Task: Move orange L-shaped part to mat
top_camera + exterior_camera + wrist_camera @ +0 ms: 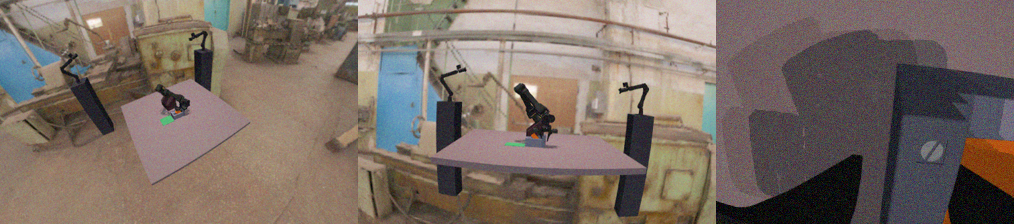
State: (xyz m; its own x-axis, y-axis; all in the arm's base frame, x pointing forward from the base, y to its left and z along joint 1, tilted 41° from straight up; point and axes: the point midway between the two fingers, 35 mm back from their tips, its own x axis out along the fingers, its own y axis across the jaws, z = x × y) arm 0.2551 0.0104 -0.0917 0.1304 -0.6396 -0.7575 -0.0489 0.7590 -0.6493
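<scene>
Now: gripper tip 40 mm to the left of the orange L-shaped part. Also, from my gripper tip: green mat (220 mm to the right, 50 mm below).
</scene>
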